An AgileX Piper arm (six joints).
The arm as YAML. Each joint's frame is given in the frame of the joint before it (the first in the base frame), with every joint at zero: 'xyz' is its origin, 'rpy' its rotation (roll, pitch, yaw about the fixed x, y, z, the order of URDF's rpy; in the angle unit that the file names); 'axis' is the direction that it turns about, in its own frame. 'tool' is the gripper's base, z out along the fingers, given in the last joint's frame.
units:
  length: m
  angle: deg
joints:
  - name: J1
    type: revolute
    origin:
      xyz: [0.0, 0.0, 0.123]
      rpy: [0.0, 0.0, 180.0]
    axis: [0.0, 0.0, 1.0]
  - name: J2
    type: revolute
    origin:
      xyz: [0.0, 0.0, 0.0]
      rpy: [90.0, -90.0, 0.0]
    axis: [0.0, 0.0, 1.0]
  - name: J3
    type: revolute
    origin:
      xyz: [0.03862, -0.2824, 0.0]
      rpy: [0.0, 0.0, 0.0]
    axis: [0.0, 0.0, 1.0]
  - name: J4
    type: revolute
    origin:
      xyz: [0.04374, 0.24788, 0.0]
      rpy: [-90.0, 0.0, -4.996]
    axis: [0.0, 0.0, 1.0]
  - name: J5
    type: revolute
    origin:
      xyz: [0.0, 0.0, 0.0]
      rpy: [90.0, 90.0, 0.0]
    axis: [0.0, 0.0, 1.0]
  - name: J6
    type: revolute
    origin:
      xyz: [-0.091, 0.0, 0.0]
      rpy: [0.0, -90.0, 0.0]
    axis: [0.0, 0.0, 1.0]
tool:
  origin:
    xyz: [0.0, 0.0, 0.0]
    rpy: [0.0, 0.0, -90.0]
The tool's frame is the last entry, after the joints.
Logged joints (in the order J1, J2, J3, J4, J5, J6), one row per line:
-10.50, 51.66, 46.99, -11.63, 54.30, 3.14
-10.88, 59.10, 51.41, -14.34, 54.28, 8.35
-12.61, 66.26, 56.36, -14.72, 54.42, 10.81
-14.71, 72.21, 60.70, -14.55, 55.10, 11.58
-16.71, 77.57, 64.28, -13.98, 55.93, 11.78
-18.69, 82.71, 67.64, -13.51, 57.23, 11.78
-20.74, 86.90, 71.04, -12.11, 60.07, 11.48
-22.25, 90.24, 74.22, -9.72, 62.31, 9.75
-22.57, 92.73, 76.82, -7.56, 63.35, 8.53
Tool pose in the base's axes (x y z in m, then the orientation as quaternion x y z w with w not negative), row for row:
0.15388, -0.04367, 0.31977, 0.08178, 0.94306, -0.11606, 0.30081
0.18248, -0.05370, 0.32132, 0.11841, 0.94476, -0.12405, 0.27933
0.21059, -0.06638, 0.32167, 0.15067, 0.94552, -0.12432, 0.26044
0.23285, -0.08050, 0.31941, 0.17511, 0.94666, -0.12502, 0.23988
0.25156, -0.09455, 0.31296, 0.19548, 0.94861, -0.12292, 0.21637
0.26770, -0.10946, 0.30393, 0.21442, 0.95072, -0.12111, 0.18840
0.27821, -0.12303, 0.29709, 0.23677, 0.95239, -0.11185, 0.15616
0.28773, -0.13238, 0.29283, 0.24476, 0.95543, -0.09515, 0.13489
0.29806, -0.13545, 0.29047, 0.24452, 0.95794, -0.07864, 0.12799
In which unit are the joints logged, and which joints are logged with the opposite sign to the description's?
The joints are logged in degrees. Opposite sign: J3.
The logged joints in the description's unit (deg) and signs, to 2 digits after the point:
-10.50, 51.66, -46.99, -11.63, 54.30, 3.14
-10.88, 59.10, -51.41, -14.34, 54.28, 8.35
-12.61, 66.26, -56.36, -14.72, 54.42, 10.81
-14.71, 72.21, -60.70, -14.55, 55.10, 11.58
-16.71, 77.57, -64.28, -13.98, 55.93, 11.78
-18.69, 82.71, -67.64, -13.51, 57.23, 11.78
-20.74, 86.90, -71.04, -12.11, 60.07, 11.48
-22.25, 90.24, -74.22, -9.72, 62.31, 9.75
-22.57, 92.73, -76.82, -7.56, 63.35, 8.53

